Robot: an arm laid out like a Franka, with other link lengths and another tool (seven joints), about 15 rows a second.
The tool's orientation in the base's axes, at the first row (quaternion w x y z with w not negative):
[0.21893 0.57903 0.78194 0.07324]
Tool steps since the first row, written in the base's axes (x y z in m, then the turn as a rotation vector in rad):
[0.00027 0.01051 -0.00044 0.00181 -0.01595 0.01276]
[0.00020 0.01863 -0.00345 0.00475 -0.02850 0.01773]
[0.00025 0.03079 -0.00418 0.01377 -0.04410 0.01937]
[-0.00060 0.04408 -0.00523 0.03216 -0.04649 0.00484]
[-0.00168 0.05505 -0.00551 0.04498 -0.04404 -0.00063]
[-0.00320 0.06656 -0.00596 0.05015 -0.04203 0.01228]
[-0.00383 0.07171 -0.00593 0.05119 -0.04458 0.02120]
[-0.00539 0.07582 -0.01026 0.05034 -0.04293 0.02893]
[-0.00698 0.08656 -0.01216 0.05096 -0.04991 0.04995]
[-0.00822 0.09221 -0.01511 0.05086 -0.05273 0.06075]
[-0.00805 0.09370 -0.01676 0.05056 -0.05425 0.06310]
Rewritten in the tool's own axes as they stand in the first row. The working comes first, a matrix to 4 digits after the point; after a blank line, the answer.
The tool's axes in the first row as the columns of a matrix, in the base's axes (used below as rounded here):
[-0.2336 0.8735 0.4272]
[0.9376 0.3187 -0.1390]
[-0.2576 0.3681 -0.8934]

[0.00990 0.00342 -0.00095 -0.01866 0.00119 -0.00841]
[0.01831 0.00484 0.00058 -0.03240 0.00159 -0.00985]
[0.02989 0.00849 -0.00044 -0.04955 0.00510 -0.00529]
[0.04282 0.01160 -0.00171 -0.05235 0.01506 0.01588]
[0.05343 0.01405 -0.00345 -0.05164 0.02502 0.02590]
[0.06469 0.01622 -0.00529 -0.05429 0.03493 0.01630]
[0.06966 0.01733 -0.00631 -0.05922 0.03831 0.00912]
[0.07499 0.01568 -0.00368 -0.05946 0.04094 0.00163]
[0.08592 0.01701 -0.00415 -0.07157 0.04699 -0.01592]
[0.09227 0.01665 -0.00283 -0.07697 0.04998 -0.02522]
[0.09405 0.01666 -0.00149 -0.07893 0.05010 -0.02723]

